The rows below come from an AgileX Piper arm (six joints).
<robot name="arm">
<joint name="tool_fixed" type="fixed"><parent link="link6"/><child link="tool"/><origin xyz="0 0 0" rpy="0 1.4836 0"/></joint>
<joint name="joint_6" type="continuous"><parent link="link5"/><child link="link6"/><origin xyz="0.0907 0 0.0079" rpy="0 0 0"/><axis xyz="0.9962 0 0.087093"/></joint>
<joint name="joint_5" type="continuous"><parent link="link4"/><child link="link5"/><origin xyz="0 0 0" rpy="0 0 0"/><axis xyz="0 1 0"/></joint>
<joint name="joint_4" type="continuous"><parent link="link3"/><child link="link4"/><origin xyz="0.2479 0 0.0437" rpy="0 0 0"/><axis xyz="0.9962 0 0.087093"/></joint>
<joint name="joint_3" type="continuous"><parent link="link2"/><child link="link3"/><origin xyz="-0.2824 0 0.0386" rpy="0 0 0"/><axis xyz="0 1 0"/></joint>
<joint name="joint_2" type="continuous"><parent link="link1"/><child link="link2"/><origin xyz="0 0 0" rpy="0 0 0"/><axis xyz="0 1 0"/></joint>
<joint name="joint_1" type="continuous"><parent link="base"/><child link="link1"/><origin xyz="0 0 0.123" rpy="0 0 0"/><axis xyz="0 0 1"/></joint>
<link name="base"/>
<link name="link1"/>
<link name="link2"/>
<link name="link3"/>
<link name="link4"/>
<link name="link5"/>
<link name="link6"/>
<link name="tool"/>
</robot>
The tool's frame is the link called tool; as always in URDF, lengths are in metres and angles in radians. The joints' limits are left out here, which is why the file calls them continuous.
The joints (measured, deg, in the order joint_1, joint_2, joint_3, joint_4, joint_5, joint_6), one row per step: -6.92 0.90 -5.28 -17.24 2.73 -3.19; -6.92 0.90 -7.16 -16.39 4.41 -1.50; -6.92 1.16 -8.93 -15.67 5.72 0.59; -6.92 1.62 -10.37 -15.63 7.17 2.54; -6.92 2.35 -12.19 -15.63 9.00 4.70; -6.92 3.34 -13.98 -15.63 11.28 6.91; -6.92 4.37 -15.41 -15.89 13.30 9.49; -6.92 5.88 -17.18 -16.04 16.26 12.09; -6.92 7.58 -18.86 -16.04 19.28 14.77; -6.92 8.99 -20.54 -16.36 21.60 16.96; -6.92 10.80 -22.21 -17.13 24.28 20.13; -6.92 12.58 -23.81 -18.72 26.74 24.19; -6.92 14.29 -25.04 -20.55 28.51 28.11; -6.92 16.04 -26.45 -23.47 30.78 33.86; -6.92 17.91 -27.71 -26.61 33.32 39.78
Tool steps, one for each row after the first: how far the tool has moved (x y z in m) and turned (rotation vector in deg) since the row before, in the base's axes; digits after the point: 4 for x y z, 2 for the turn. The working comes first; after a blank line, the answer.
Tool pose at each row, in the base's axes (x y z in m, rotation vector in deg; the steps are taken from these numbers as rounded here): 0.0519 -0.0076 0.2392 -9.20 83.44 -22.90; 0.0496 -0.0080 0.2476 -6.93 83.29 -21.15; 0.0478 -0.0083 0.2556 -4.60 83.10 -19.07; 0.0468 -0.0088 0.2613 -2.83 83.54 -17.65; 0.0458 -0.0094 0.2683 -0.83 84.19 -16.15; 0.0456 -0.0104 0.2742 1.32 85.53 -14.65; 0.0460 -0.0114 0.2785 3.60 86.95 -13.07; 0.0471 -0.0128 0.2827 6.30 89.34 -11.54; 0.0489 -0.0143 0.2862 9.29 91.98 -9.89; 0.0500 -0.0156 0.2910 11.61 93.65 -8.88; 0.0522 -0.0174 0.2948 14.77 95.84 -7.74; 0.0543 -0.0198 0.2988 18.37 97.55 -6.87; 0.0570 -0.0223 0.3018 21.65 98.78 -6.37; 0.0592 -0.0259 0.3055 26.36 99.60 -5.96; 0.0618 -0.0301 0.3080 31.48 100.41 -6.01

-0.0023 -0.0004 0.0084 2.55 -0.62 -0.13; -0.0018 -0.0003 0.0080 2.79 -0.65 0.06; -0.0010 -0.0005 0.0057 2.10 0.11 -0.13; -0.0010 -0.0006 0.0070 2.32 0.31 -0.24; -0.0002 -0.0010 0.0059 2.49 1.00 -0.38; 0.0004 -0.0010 0.0043 2.62 1.09 -0.41; 0.0011 -0.0014 0.0042 2.95 2.06 -0.74; 0.0018 -0.0015 0.0035 3.20 2.33 -0.84; 0.0011 -0.0013 0.0048 2.25 1.49 -0.83; 0.0022 -0.0018 0.0038 2.88 2.02 -1.27; 0.0021 -0.0024 0.0040 2.89 1.63 -1.74; 0.0027 -0.0025 0.0030 2.38 1.26 -1.77; 0.0022 -0.0036 0.0037 3.08 1.01 -2.80; 0.0026 -0.0042 0.0025 3.01 1.23 -3.30
